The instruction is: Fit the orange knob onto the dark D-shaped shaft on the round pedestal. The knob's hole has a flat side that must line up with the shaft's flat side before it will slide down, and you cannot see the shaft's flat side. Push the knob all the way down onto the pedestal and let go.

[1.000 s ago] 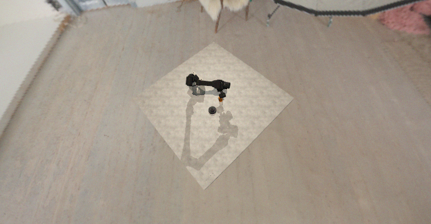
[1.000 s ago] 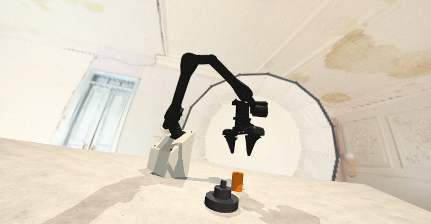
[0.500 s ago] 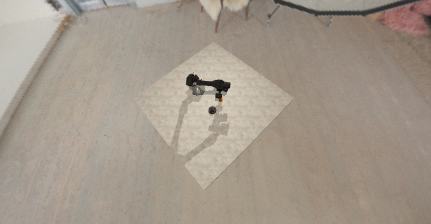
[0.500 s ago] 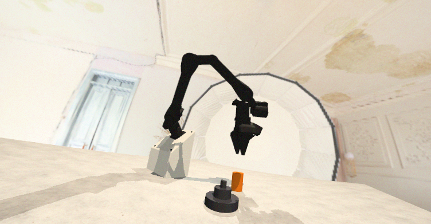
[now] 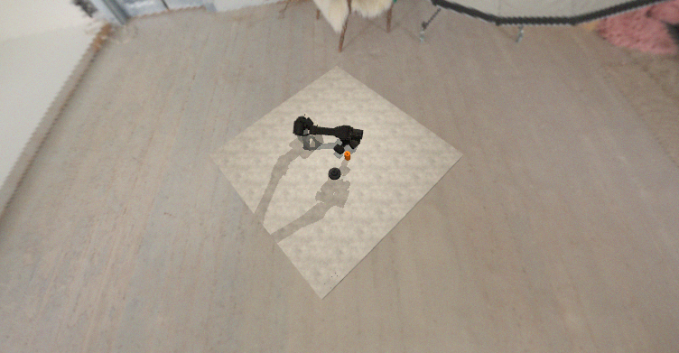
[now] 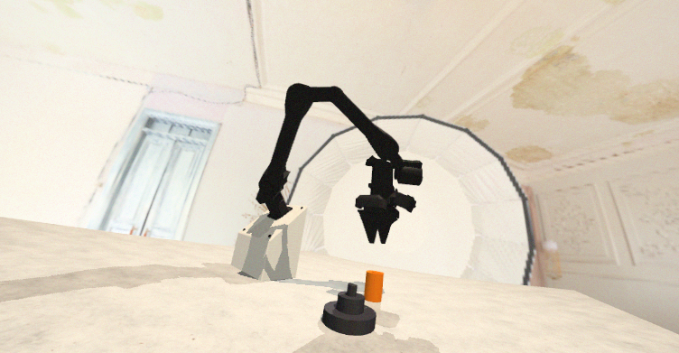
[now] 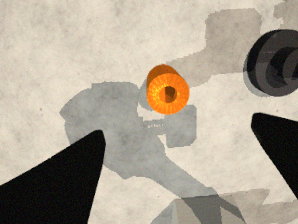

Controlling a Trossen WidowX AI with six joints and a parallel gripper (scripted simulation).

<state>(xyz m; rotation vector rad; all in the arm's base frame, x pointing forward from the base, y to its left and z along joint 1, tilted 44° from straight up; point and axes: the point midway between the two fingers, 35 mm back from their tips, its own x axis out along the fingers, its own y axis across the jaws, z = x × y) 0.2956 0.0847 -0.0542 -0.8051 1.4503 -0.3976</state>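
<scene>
The orange knob lies 100 mm below my gripper tip. From my gripper tip the other things lie so: dark round pedestal 150 mm to the right, 100 mm below, 50 mm ahead.
</scene>
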